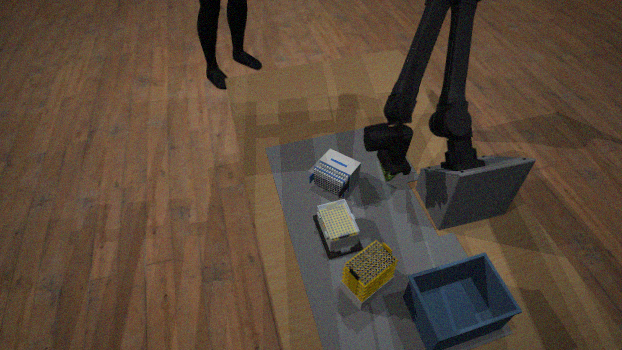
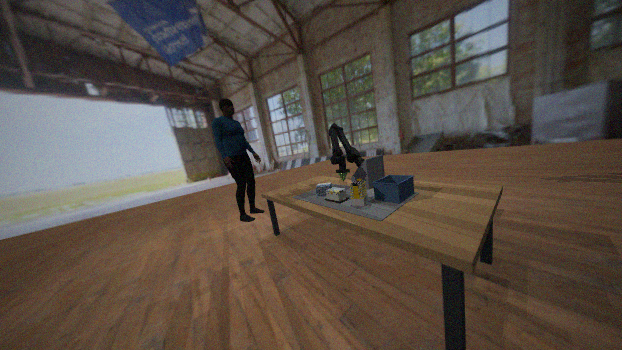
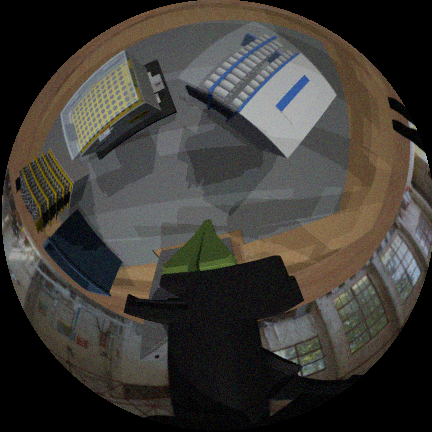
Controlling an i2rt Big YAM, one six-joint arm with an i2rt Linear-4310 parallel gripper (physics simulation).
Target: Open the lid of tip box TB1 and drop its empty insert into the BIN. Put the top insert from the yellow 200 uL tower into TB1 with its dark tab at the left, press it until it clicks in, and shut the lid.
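The tip box that looks like TB1 (image 1: pixel 338 222) (image 2: pixel 336 194) (image 3: pixel 107 102) is pale, with a yellow perforated insert under what looks like a shut clear lid; it stands on a dark base. The yellow tower (image 1: pixel 371 270) (image 2: pixel 358 190) (image 3: pixel 45 189) is a stack of inserts with a dark tab (image 1: pixel 354 274) at one end of the top one. The blue BIN (image 1: pixel 421 315) (image 2: pixel 400 190) (image 3: pixel 82 257) stands beside it. My gripper (image 1: pixel 390 177) (image 2: pixel 343 177) (image 3: pixel 208 223) has green fingers, shut and empty. It is raised near the arm base, away from TB1, the tower and the BIN.
A white box with blue strips and rows of pale tips (image 1: pixel 336 170) (image 2: pixel 324 188) (image 3: pixel 300 105) stands between TB1 and the far end of the grey mat (image 1: pixel 295 200). The grey arm base (image 1: pixel 475 195) is at the mat's side. A person (image 2: pixel 232 142) stands beyond the wooden table (image 2: pixel 440 220).
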